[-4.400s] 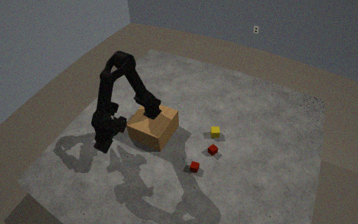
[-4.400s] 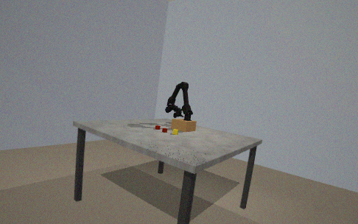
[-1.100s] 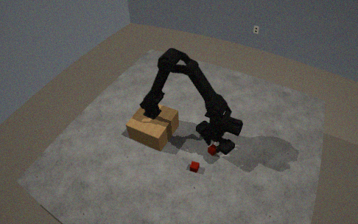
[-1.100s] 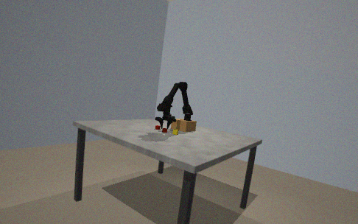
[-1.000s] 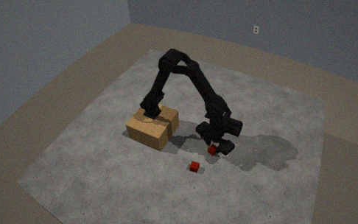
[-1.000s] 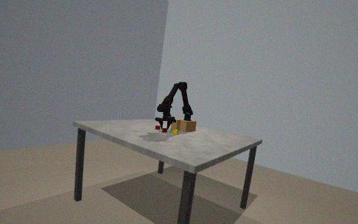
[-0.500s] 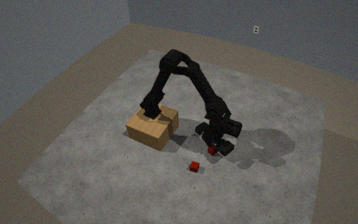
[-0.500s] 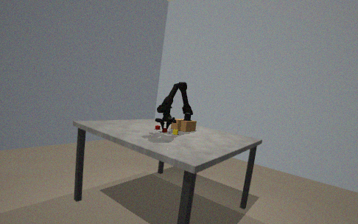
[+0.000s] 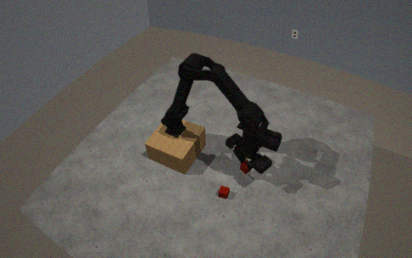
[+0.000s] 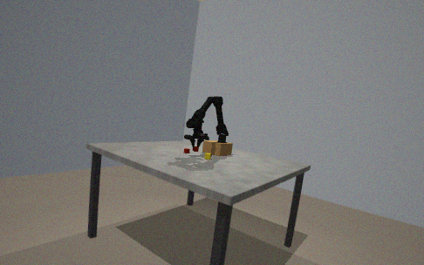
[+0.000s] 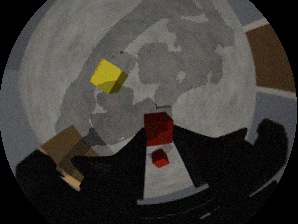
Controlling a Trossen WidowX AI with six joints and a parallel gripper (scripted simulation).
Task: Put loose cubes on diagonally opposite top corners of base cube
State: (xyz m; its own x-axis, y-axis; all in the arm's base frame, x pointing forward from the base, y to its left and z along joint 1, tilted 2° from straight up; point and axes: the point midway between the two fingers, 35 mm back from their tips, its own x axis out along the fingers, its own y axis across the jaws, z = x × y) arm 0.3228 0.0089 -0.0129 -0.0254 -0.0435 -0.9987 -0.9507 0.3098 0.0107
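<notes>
Now: gripper tip 40 mm past the yellow cube, 100 mm to the right of it and 40 mm above it. Round my gripper tip: red cube: 30 mm behind, 120 mm to the right, 40 mm below.
</notes>
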